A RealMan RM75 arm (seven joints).
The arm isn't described. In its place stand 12 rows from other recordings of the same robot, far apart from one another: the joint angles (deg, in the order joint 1, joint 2, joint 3, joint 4, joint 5, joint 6, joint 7), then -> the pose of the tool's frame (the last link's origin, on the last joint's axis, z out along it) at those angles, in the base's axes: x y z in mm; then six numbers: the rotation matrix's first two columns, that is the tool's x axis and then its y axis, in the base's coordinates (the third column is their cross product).
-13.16, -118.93, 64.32, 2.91, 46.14, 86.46, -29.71 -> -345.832 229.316 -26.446 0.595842 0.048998 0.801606 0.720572 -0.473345 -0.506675
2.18, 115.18, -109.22, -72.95, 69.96, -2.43, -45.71 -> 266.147 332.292 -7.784 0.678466 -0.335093 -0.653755 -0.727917 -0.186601 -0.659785
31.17, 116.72, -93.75, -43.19, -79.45, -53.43, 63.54 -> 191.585 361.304 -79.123 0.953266 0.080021 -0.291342 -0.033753 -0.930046 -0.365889
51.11, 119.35, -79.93, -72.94, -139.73, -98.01, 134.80 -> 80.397 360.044 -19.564 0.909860 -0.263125 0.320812 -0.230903 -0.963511 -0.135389
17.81, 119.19, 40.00, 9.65, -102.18, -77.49, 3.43 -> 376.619 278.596 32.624 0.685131 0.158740 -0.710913 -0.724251 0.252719 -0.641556
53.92, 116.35, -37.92, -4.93, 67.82, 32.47, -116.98 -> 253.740 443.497 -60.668 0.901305 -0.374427 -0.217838 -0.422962 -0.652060 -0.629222
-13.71, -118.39, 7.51, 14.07, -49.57, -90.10, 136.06 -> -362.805 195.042 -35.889 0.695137 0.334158 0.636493 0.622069 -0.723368 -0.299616
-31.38, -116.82, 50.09, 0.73, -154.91, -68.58, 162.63 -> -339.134 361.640 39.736 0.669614 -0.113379 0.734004 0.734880 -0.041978 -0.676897
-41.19, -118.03, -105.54, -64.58, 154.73, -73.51, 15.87 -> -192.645 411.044 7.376 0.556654 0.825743 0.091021 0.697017 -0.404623 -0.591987
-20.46, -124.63, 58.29, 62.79, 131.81, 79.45, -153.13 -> -275.279 313.585 -15.705 0.128049 0.946199 0.297173 0.990519 -0.106979 -0.086185
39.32, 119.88, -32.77, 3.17, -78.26, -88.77, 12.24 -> 210.690 337.994 -47.258 0.634789 0.358710 -0.684376 -0.310324 -0.692787 -0.650957
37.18, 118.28, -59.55, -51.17, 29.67, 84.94, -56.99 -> 269.437 352.686 -4.298 0.689999 -0.692316 0.211187 -0.629834 -0.718061 -0.296137
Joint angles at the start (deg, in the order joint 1, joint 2, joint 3, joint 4, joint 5, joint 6, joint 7):
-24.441, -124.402, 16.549, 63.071, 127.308, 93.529, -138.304
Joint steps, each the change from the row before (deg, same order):
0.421, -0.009, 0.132, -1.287, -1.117, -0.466, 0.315
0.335, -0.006, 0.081, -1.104, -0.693, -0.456, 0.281
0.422, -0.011, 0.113, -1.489, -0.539, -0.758, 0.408
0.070, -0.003, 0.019, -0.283, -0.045, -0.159, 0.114
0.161, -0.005, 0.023, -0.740, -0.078, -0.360, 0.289
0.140, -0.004, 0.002, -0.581, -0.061, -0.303, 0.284
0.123, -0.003, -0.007, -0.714, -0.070, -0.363, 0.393
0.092, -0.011, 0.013, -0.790, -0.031, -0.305, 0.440
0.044, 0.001, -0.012, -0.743, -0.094, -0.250, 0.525
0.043, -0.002, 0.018, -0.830, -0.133, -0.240, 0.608
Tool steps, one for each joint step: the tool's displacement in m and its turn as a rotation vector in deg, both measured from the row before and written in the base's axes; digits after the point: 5 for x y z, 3 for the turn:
-0.00163, -0.00103, -0.00311, 0.354, -1.252, 0.187
-0.00190, -0.00102, -0.00289, 0.199, -0.897, 0.316
-0.00331, -0.00150, -0.00439, 0.100, -0.896, 0.647
-0.00070, -0.00029, -0.00091, -0.003, -0.107, 0.122
-0.00173, -0.00080, -0.00243, -0.056, -0.292, 0.303
-0.00148, -0.00071, -0.00186, -0.008, -0.186, 0.234
-0.00156, -0.00065, -0.00229, -0.004, -0.200, 0.211
-0.00131, -0.00068, -0.00280, -0.121, -0.235, 0.134
-0.00090, -0.00041, -0.00244, -0.044, -0.197, -0.025
-0.00075, -0.00045, -0.00282, -0.073, -0.233, -0.098

